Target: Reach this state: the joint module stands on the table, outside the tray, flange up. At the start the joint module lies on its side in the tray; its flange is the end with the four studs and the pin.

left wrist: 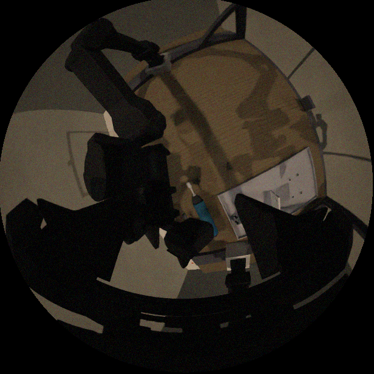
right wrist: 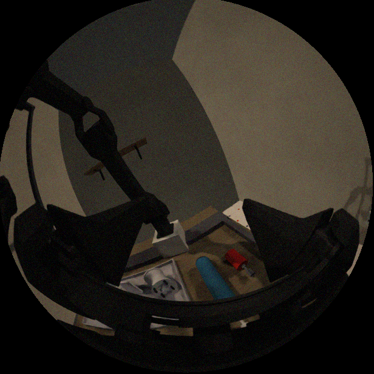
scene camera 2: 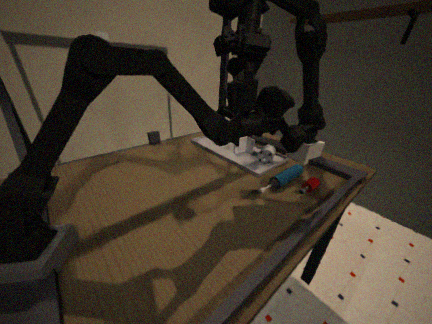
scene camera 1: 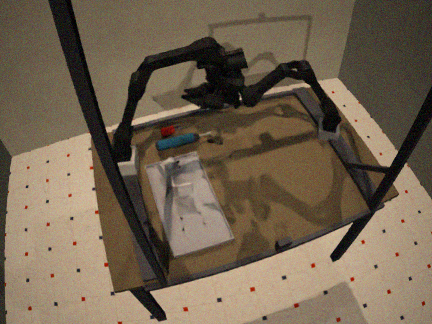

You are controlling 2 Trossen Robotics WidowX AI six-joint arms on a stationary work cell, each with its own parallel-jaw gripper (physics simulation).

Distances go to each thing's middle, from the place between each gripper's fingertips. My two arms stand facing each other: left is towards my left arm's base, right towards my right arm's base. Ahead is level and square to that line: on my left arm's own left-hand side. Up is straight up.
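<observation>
Blue-handled tool [right wrist: 218, 288]: my left hand 280 mm above it, 90 mm short of it, 150 mm to the right of it.
My right gripper: 230 mm above the tool, 20 mm to the right of it, 30 mm past it.
</observation>
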